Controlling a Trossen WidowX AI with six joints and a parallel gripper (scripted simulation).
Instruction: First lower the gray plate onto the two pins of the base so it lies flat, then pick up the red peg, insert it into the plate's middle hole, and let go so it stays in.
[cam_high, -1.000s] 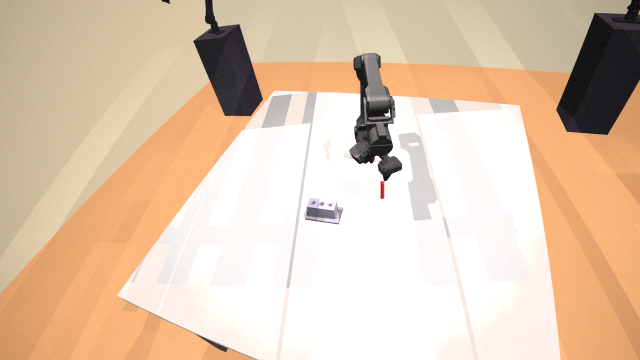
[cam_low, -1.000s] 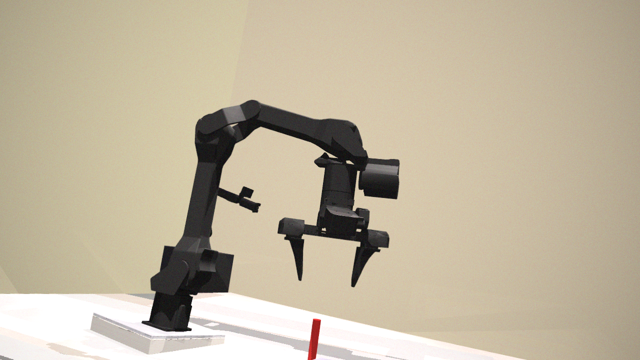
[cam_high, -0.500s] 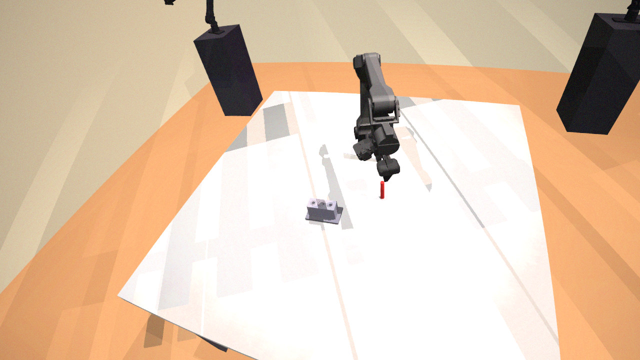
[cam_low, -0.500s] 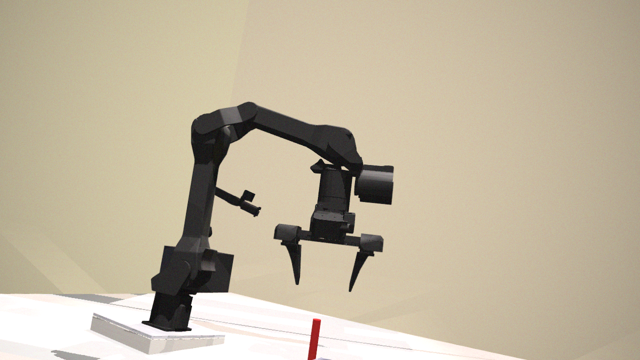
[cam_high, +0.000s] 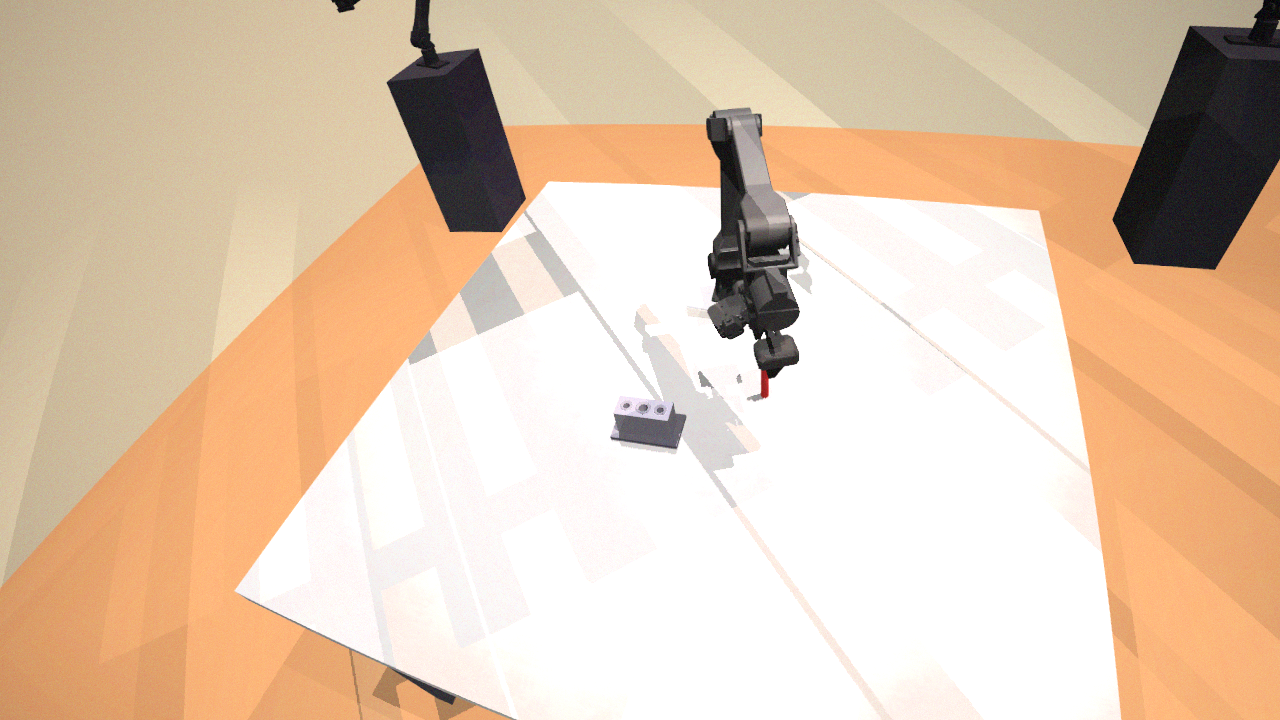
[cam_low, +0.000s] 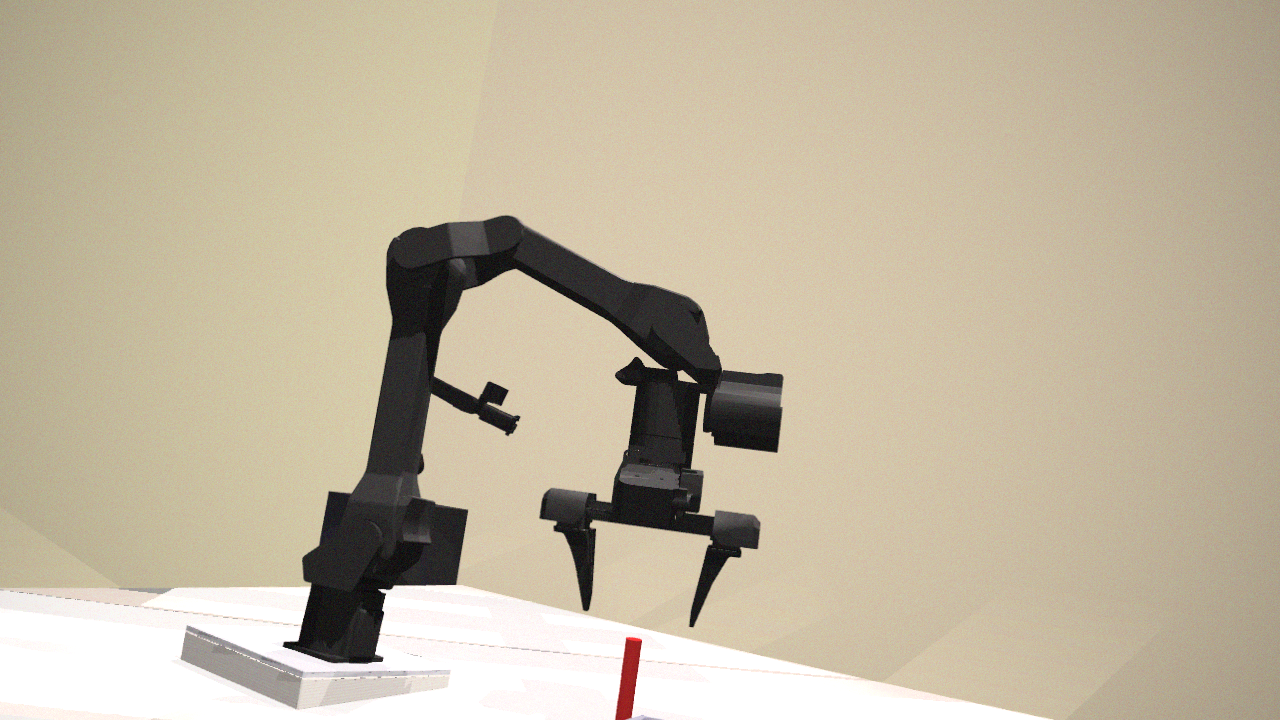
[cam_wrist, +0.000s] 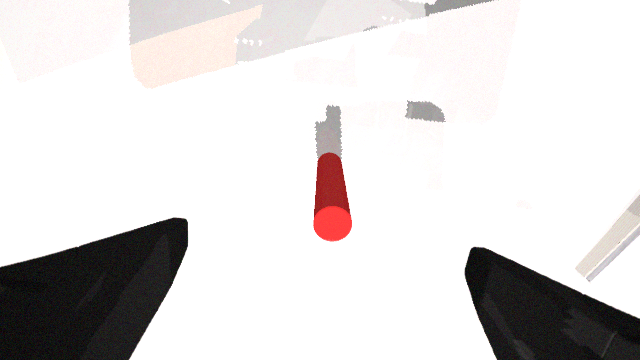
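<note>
Right now the red peg is 60 mm below my gripper tip. Also, from my gripper tip: base (190 mm to the right, 100 mm ahead, 90 mm below); gray plate (190 mm to the right, 100 mm ahead, 50 mm below).
</note>
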